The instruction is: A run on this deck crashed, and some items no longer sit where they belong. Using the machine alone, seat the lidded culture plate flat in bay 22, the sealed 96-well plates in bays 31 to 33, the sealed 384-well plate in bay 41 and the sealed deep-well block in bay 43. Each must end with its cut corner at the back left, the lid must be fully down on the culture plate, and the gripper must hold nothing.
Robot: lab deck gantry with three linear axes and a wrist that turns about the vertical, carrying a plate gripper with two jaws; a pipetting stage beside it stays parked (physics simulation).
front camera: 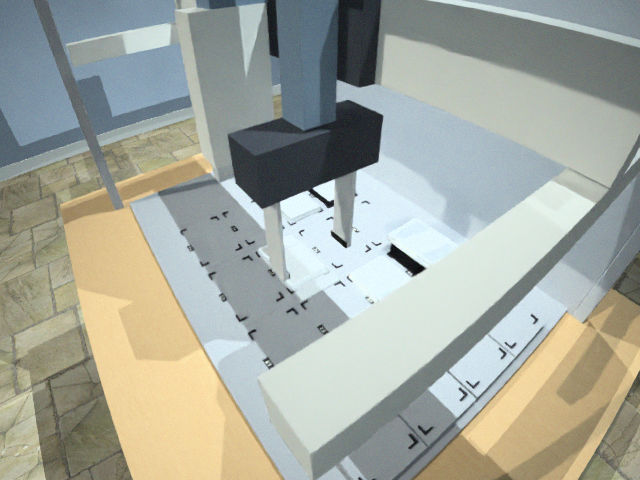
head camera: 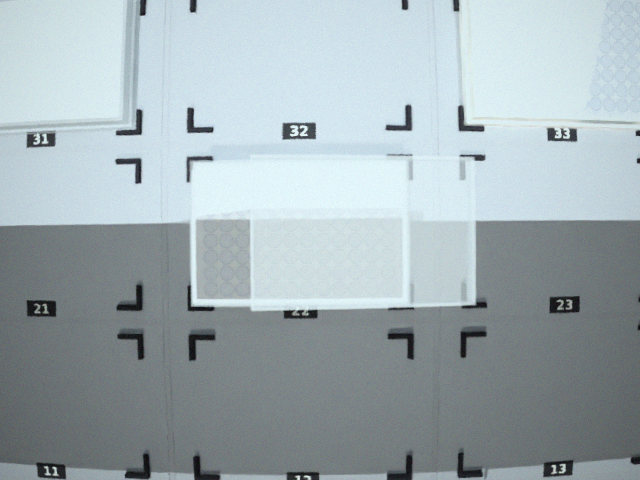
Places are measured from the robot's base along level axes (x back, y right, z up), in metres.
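Where they show: gripper, fingertip midpoint: (front camera: 311,255); robot's base, origin of the base link: (front camera: 181,232).
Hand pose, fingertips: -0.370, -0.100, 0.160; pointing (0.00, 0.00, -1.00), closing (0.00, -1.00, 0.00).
Things, the pixels of their top centre, and the offset from my fingertips, as dx, dy, dz. "pt": a spot on its surface instead.
- clear rectangular piece, middle of its top: (head camera: 367,231) (front camera: 302,265) +0.104, -0.050, -0.138
- bay 31, surface spot: (head camera: 62,62) (front camera: 295,204) pt +0.283, -0.153, -0.146
- bay 33, surface spot: (head camera: 516,67) (front camera: 371,274) pt +0.014, -0.146, -0.146
- deep-well block, middle of its top: (front camera: 426,241) -0.014, -0.259, -0.103
- dark-edged plate, middle of its top: (front camera: 326,184) +0.306, -0.264, -0.146
- Bay 32, surface spot: (head camera: 299,67) pt +0.141, -0.150, -0.160
A pale plate with round wells (front camera: 297,253) (head camera: 222,258) lies in bay 22. A clear rectangular piece (head camera: 439,248) overlaps it, shifted right towards bay 23; I cannot tell whether it is the lid alone or the lidded culture plate. My gripper (front camera: 311,259) is open, its jaws wide apart over the bay 22 area; its height there is unclear and the jaws do not show in the head view. Pale plates stand at bay 31 (front camera: 299,206) (head camera: 62,62) and bay 33 (front camera: 379,279) (head camera: 516,67). The deep-well block (front camera: 421,242) stands at bay 43. A dark-edged plate (front camera: 323,195) is partly hidden at bay 41.
A pale gantry beam (front camera: 413,320) crosses the front view and hides part of the deck and the bay 33 plate. A pale upright column (front camera: 227,87) stands at the back left. Bay 32 (head camera: 299,67) shows bare between its corner marks.
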